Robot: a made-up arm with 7 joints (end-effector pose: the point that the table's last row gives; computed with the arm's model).
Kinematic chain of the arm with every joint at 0, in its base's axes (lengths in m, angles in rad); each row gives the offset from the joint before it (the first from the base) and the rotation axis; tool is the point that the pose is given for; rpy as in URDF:
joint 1: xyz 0 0 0.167 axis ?
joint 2: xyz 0 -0.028 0.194 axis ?
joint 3: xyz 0 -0.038 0.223 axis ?
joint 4: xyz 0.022 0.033 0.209 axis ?
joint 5: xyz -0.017 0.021 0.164 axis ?
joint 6: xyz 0 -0.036 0.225 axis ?
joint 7: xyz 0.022 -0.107 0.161 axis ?
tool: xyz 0 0 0 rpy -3.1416 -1.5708 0
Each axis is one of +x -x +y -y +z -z.
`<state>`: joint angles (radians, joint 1 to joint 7).
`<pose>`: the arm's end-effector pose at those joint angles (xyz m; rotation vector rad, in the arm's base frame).
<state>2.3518 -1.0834 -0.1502 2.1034 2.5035 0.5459 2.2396</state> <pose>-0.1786 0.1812 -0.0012 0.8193 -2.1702 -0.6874</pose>
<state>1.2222 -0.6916 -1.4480 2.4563 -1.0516 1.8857 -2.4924</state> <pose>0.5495 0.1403 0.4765 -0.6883 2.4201 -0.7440</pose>
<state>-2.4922 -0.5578 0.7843 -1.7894 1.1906 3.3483 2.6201</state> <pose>-0.2286 0.0990 0.8741 -1.1853 -2.0938 0.4610</pose>
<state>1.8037 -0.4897 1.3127 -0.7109 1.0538 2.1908 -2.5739</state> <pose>0.1502 0.4590 0.9268 -1.4676 0.0295 -1.3685</pose>
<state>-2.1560 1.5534 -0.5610 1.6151 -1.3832 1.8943 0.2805</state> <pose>0.2317 0.5611 0.7985 -0.1227 -0.2103 -0.1164</pose>
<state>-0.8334 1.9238 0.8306 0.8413 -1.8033 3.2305 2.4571</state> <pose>-0.3917 0.5245 0.1100 1.0073 1.9960 0.7442</pose>
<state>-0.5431 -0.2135 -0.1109 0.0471 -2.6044 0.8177 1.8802</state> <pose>0.3107 -0.0042 1.2715 -0.4278 -0.4173 1.6757</pose>
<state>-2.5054 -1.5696 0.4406 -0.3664 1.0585 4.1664 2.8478</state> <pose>-0.5807 -0.4936 0.3318 0.4988 2.1789 1.6406</pose>
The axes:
joint 1: +z
joint 2: -y
joint 3: +z
joint 4: +y
joint 5: +z
joint 6: -y
joint 7: +x

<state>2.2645 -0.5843 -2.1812 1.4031 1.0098 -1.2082 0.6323</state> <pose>0.3818 0.3506 0.7246 2.8848 0.0099 -1.2053</pose>
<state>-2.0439 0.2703 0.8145 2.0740 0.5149 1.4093 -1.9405</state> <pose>-0.0061 -0.3545 0.7534 2.0058 0.3586 0.1728</pose>
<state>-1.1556 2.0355 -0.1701 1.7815 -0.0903 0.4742 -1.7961</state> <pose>-0.4673 0.4532 0.6709 0.8600 0.1070 0.2411</pose>
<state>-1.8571 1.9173 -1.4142 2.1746 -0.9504 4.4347 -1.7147</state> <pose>-0.3177 0.3396 0.1703 -1.9379 0.1772 -1.4597</pose>
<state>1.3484 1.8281 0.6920 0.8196 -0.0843 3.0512 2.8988</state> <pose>-0.1076 -0.6510 0.3603 1.4816 -2.2524 1.0578</pose>
